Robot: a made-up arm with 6 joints. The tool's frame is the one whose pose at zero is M. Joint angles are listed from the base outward.
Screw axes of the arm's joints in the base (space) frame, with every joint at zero. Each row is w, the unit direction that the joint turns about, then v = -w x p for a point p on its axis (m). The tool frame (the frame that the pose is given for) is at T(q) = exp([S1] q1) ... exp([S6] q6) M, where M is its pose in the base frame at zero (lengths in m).
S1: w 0 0 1 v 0 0 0
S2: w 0 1 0 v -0.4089 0 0.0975
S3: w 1 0 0 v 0 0.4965 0.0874
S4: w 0 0 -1 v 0.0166 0.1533 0
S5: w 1 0 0 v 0 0.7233 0.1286
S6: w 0 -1 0 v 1.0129 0 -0.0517
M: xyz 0.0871 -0.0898 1.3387 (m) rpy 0 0 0 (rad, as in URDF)
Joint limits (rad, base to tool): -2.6..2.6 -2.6..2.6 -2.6..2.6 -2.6..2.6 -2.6..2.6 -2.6..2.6
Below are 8 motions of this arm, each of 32 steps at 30 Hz.
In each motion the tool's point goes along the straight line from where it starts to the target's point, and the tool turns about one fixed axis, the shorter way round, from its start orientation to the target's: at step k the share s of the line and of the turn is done. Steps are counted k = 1, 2, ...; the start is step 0. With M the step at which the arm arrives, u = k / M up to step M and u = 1 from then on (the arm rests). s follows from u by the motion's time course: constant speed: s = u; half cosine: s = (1 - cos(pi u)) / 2; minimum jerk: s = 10 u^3 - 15 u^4 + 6 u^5.
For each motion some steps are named. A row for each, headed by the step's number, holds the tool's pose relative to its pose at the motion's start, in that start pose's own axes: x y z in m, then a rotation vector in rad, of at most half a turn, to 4 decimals.
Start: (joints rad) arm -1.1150 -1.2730 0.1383 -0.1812 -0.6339 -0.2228
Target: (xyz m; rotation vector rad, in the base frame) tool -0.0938 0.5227 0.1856 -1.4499 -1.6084 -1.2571
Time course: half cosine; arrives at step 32
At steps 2, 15, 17, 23, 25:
2: -0.0033 0.0018 -0.0030 -0.0007 -0.0070 -0.0051
15: -0.1561 0.0868 -0.1392 -0.0311 -0.3308 -0.2410
17: -0.1900 0.1056 -0.1695 -0.0379 -0.4027 -0.2934
23: -0.2829 0.1572 -0.2522 -0.0564 -0.5995 -0.4367
25: -0.3068 0.1705 -0.2736 -0.0612 -0.6503 -0.4738

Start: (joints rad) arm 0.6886 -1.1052 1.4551 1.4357 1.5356 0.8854
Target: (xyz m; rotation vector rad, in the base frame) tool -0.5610 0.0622 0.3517 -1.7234 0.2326 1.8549
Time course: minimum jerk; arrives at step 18
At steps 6, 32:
6: -0.0637 -0.1516 -0.0469 0.2525 -0.0713 -0.0392
32: -0.3036 -0.7222 -0.2234 1.2030 -0.3399 -0.1870

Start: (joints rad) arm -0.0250 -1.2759 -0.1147 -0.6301 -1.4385 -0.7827
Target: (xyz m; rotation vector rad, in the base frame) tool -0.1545 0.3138 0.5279 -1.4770 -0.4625 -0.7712
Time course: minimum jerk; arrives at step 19
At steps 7, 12, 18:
7: 0.0264 -0.0009 -0.0227 -0.0300 -0.0029 0.1055
12: 0.0735 -0.0025 -0.0631 -0.0834 -0.0082 0.2933
18: 0.0997 -0.0034 -0.0857 -0.1133 -0.0111 0.3982

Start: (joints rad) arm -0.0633 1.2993 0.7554 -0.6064 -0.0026 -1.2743
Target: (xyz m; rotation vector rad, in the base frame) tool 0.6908 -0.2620 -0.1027 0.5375 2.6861 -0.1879
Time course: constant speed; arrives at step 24
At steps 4, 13, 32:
4: 0.0515 -0.0336 0.0400 0.1034 0.0391 -0.0982
13: 0.1675 -0.1093 0.1299 0.3362 0.1271 -0.3191
32: 0.3092 -0.2018 0.2398 0.6206 0.2346 -0.5891

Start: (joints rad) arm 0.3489 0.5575 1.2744 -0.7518 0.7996 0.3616
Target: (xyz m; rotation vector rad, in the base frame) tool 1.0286 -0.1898 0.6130 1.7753 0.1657 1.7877
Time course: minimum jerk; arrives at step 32
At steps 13, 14, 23, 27, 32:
13: 0.1934 0.0615 -0.1937 -0.0119 0.3919 0.2347
14: 0.2263 0.0719 -0.2266 -0.0139 0.4584 0.2746
23: 0.5072 0.1612 -0.5079 -0.0311 1.0276 0.6155
27: 0.5717 0.1817 -0.5724 -0.0351 1.1582 0.6937
32: 0.5892 0.1873 -0.5900 -0.0362 1.1937 0.7150

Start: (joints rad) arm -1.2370 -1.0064 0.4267 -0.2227 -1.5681 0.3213
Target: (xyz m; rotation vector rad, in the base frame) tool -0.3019 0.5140 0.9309 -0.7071 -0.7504 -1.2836
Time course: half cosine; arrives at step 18
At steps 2, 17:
2: 0.0041 -0.0158 -0.0105 0.0282 0.0177 -0.0087
17: 0.1357 -0.5184 -0.3447 0.9265 0.5823 -0.2850

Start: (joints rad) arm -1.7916 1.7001 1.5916 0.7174 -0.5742 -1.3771
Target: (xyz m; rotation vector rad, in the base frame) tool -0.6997 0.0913 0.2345 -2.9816 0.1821 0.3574
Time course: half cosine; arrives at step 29
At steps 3, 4, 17, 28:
3: -0.0015 -0.0049 -0.0005 -0.0151 -0.0079 0.0155
4: -0.0026 -0.0087 -0.0009 -0.0266 -0.0140 0.0274
17: -0.0352 -0.1195 -0.0130 -0.3655 -0.1925 0.3757
28: -0.0553 -0.1880 -0.0204 -0.5750 -0.3029 0.5911

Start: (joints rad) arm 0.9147 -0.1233 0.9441 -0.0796 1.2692 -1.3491
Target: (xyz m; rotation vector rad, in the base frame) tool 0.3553 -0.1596 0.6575 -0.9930 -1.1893 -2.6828
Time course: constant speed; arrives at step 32
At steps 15, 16, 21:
15: 0.1093 0.0284 -0.1521 -0.1364 0.1806 0.0451
16: 0.1165 0.0303 -0.1622 -0.1455 0.1926 0.0481
21: 0.1530 0.0397 -0.2129 -0.1909 0.2528 0.0632

